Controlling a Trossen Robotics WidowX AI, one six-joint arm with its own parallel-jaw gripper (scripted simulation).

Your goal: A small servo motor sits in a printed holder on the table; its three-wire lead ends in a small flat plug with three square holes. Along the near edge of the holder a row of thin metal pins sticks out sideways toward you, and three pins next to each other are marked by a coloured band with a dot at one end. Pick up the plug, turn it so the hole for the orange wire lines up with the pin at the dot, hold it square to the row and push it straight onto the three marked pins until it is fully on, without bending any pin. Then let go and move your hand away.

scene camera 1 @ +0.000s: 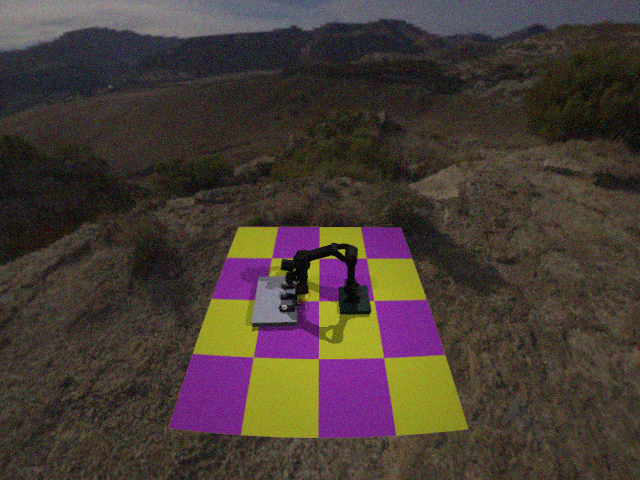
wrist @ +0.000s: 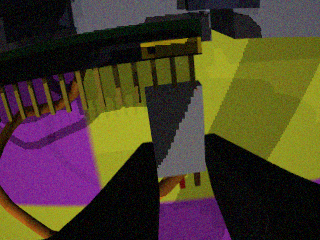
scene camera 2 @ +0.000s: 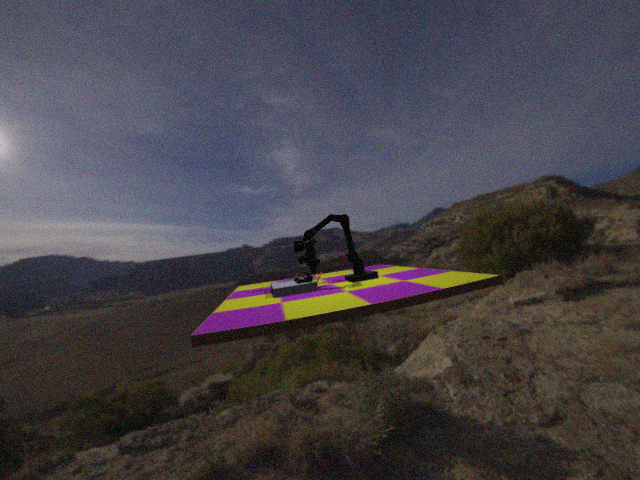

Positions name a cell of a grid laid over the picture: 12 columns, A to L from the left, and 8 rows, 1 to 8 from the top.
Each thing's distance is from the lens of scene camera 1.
grey holder (scene camera 1: F6): 130 cm
